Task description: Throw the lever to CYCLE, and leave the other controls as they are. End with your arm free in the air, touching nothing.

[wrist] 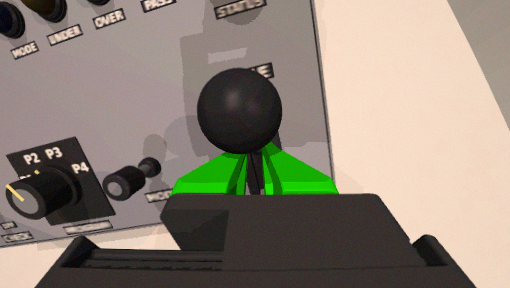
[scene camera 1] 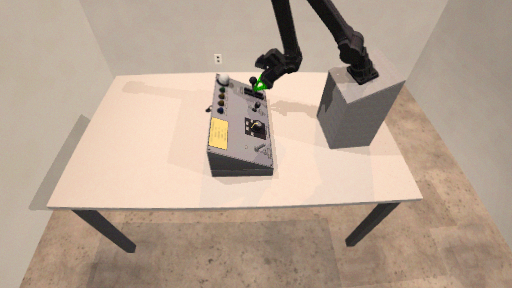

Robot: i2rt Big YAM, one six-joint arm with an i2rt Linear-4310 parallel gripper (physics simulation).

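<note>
Visible: a black mode switch and my gripper.
</note>
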